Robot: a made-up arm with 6 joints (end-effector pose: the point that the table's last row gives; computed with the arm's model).
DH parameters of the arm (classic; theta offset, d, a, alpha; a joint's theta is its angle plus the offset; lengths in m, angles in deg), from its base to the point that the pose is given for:
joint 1: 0 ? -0.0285 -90
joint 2: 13.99 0 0.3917 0
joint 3: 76.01 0.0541 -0.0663 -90
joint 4: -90 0.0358 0.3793 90
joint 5: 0 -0.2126 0.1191 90
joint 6: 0 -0.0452 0.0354 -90
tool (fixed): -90 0.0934 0 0
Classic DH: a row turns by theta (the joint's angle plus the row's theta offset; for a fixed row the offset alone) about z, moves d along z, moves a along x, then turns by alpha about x.
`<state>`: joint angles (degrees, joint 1 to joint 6).
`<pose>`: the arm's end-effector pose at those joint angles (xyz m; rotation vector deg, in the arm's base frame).
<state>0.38 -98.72 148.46 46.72 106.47 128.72</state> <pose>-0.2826 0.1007 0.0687 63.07 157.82 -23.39</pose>
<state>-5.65 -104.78 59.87 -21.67 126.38 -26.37</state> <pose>-0.1292 0.3345 0.1509 -53.33 -74.17 110.51</pose>
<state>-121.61 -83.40 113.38 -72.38 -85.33 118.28</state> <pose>0.1848 -0.4593 0.5896 -3.58 78.10 49.77</pose>
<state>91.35 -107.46 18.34 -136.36 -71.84 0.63</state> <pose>0.2165 -0.5224 0.3575 58.56 102.13 112.58</pose>
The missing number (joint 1, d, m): -0.1367
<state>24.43 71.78 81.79 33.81 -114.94 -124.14</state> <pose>-0.3402 0.0406 -0.2592 96.42 -10.97 -33.02</pose>
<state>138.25 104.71 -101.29 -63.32 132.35 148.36</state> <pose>-0.1167 -0.4879 -0.2501 55.48 -77.74 -14.99</pose>
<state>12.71 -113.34 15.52 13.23 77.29 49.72</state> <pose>-0.0241 0.3707 0.1546 -25.97 -47.69 79.07</pose>
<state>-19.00 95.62 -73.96 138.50 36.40 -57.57</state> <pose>-0.5287 -0.3131 -0.5606 142.13 -53.72 -73.29</pose>
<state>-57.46 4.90 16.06 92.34 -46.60 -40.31</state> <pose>0.0215 -0.2803 -0.7420 -129.67 52.68 -56.41</pose>
